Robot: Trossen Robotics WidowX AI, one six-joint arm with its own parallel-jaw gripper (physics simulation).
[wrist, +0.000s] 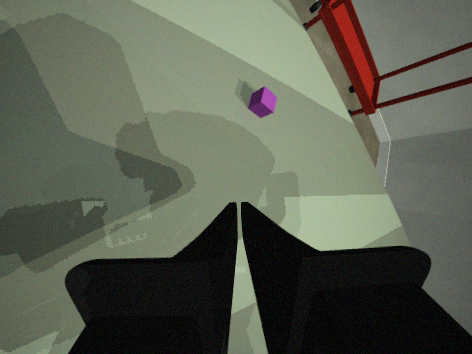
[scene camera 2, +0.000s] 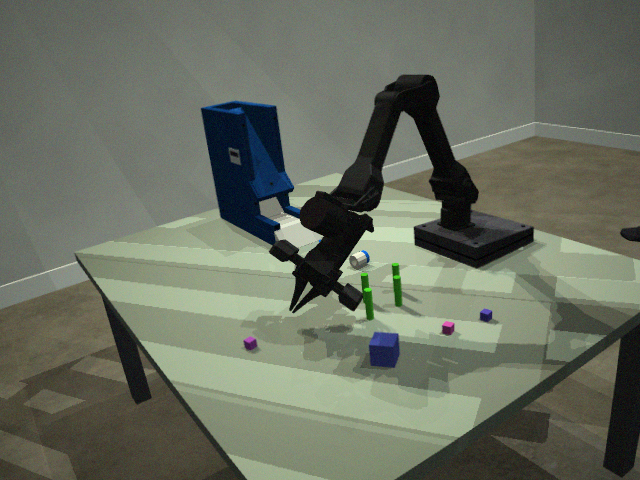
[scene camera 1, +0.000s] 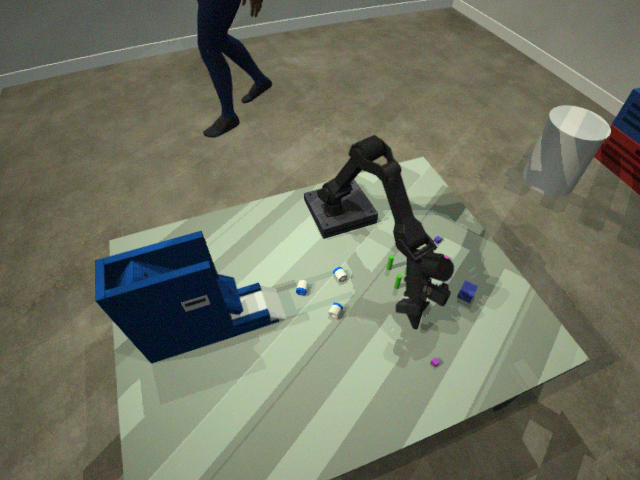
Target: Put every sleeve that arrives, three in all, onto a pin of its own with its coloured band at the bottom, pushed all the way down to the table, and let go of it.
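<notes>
Three white sleeves with blue bands lie apart on the table in scene camera 1: one (scene camera 1: 301, 287) nearest the chute with its band toward the camera, one (scene camera 1: 340, 274) (scene camera 2: 359, 259) on its side with its band away from the camera, and one (scene camera 1: 336, 310) with its band also at the far end. Several upright green pins (scene camera 1: 390, 262) (scene camera 2: 368, 303) are bare where visible; the arm partly hides them in scene camera 1. My gripper (scene camera 1: 415, 326) (scene camera 2: 292, 311) (wrist: 238, 209) is shut and empty, above the table beyond the pins from the sleeves. No sleeve shows in the wrist view.
A blue dispenser (scene camera 1: 170, 310) (scene camera 2: 235, 170) with a pale chute stands on the table (scene camera 1: 232, 413). A purple cube (scene camera 1: 435, 362) (scene camera 2: 250, 343) (wrist: 262, 102) lies near the gripper. A larger blue cube (scene camera 1: 467, 291) (scene camera 2: 384, 349) and two small cubes lie beyond the pins. A person (scene camera 1: 222, 62) is behind the table.
</notes>
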